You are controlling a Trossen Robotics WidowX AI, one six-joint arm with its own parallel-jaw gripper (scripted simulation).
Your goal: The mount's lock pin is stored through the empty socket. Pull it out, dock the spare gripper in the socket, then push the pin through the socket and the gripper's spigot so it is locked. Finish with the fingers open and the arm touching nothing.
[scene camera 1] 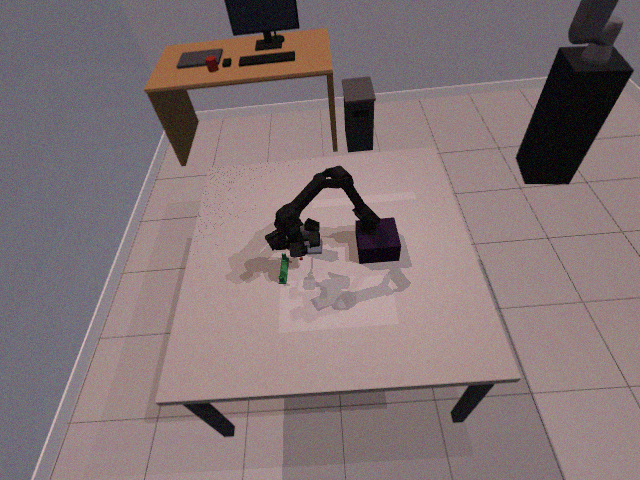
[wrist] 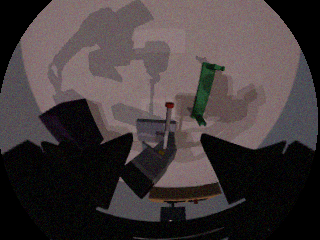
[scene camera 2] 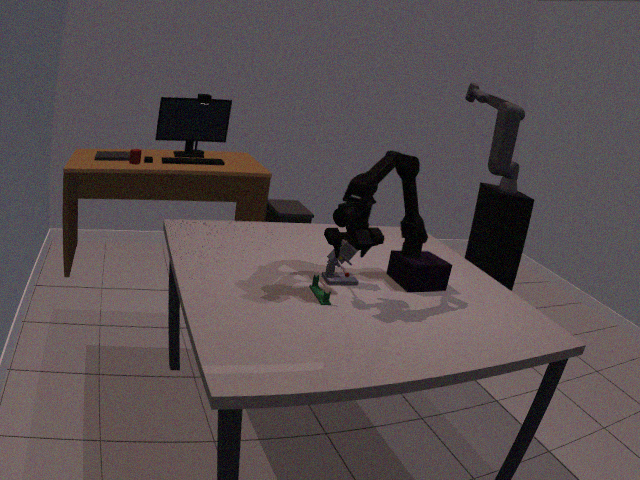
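Note:
You'd find my gripper (scene camera 2: 349,257) open, and it's holding nothing. I can also see the gripper (wrist: 167,137) again, and there's a grey mount (wrist: 148,130) there too.

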